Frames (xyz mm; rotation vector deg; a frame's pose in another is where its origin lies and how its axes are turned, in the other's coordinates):
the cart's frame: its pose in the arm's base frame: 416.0 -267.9 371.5 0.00 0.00 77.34
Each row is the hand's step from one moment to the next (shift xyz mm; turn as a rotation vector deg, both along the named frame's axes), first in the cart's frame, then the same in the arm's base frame.
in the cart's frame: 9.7 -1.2 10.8 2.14 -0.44 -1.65
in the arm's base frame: 3.3 9.2 10.8 0.90 1.99 -1.65
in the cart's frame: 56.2 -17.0 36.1 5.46 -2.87 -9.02
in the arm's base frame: 28.9 51.1 36.1 4.00 4.70 -9.02
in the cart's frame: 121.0 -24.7 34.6 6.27 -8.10 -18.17
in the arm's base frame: 50.6 112.6 34.6 9.28 4.34 -18.17
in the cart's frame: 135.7 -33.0 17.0 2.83 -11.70 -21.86
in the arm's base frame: 61.9 125.2 17.0 12.04 0.20 -21.86
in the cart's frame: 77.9 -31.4 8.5 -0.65 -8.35 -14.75
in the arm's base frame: 47.7 69.1 8.5 8.00 -2.46 -14.75
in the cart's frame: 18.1 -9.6 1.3 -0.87 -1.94 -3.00
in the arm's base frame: 13.3 15.6 1.3 1.70 -1.27 -3.00
